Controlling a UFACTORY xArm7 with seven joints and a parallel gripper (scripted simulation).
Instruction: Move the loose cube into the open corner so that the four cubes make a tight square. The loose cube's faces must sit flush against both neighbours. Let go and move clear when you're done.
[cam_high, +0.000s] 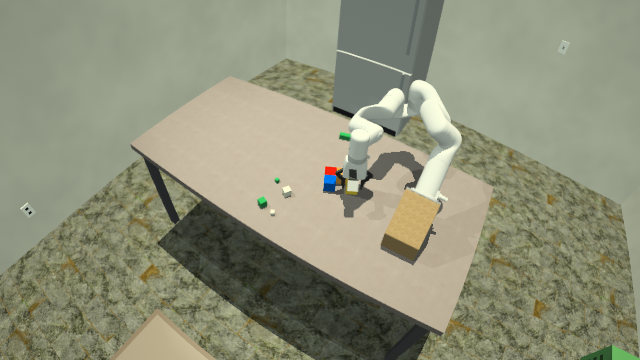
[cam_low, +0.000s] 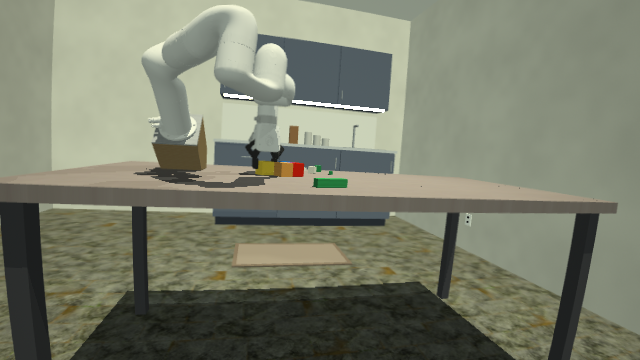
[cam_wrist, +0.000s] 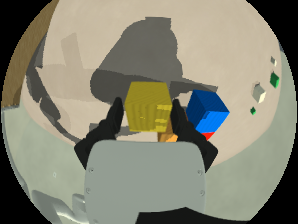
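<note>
Right now the yellow cube is 1 cm below my hand. From my hand the other things lie so: red cube: 11 cm ahead, 1 cm to the right, 1 cm below; blue cube: 9 cm ahead, 3 cm to the left, 1 cm below; orange cube: 7 cm ahead, 3 cm to the right, 1 cm below.
</note>
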